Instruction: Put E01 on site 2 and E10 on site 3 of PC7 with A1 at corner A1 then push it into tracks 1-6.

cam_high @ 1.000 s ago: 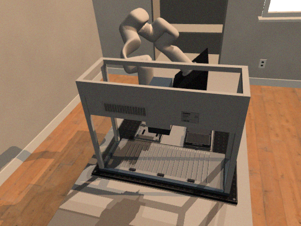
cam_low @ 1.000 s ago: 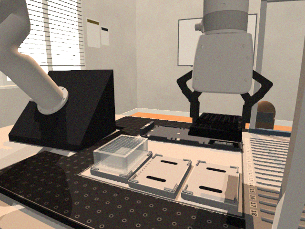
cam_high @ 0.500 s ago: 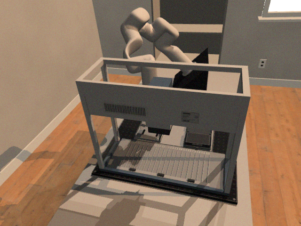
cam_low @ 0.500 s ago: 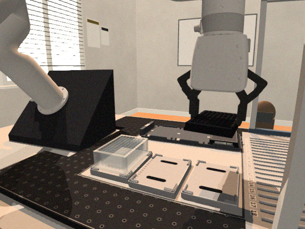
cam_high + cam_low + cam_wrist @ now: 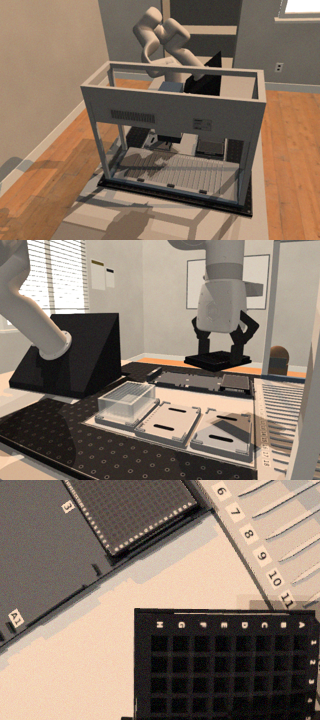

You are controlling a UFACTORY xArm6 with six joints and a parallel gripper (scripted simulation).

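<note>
Right now my hand is 19 cm to the right of the carrier PC7, 13 cm above it and 5 cm past it. Round my hand: nest S2: 14 cm below, 9 cm behind, 7 cm to the right; 96-well plate E01: 1 cm below; nest S3: 14 cm below, 8 cm to the right, 2 cm ahead.
</note>
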